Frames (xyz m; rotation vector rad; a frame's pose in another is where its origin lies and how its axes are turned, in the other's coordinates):
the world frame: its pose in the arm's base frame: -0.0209 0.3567 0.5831 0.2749 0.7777 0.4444
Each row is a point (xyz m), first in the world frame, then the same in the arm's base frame.
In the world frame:
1: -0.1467 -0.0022 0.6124
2: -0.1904 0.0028 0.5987
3: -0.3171 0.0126 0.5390
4: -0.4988 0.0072 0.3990
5: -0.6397 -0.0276 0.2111
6: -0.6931 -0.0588 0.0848
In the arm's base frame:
1: 0.3320 0.2377 1.0909
2: 0.2932 0.2220 1.1102
3: 0.1677 0.1741 1.1508
4: -0.0464 0.0926 1.1642
5: -0.2612 0.0086 1.1081
6: -0.3776 -0.0348 1.0420

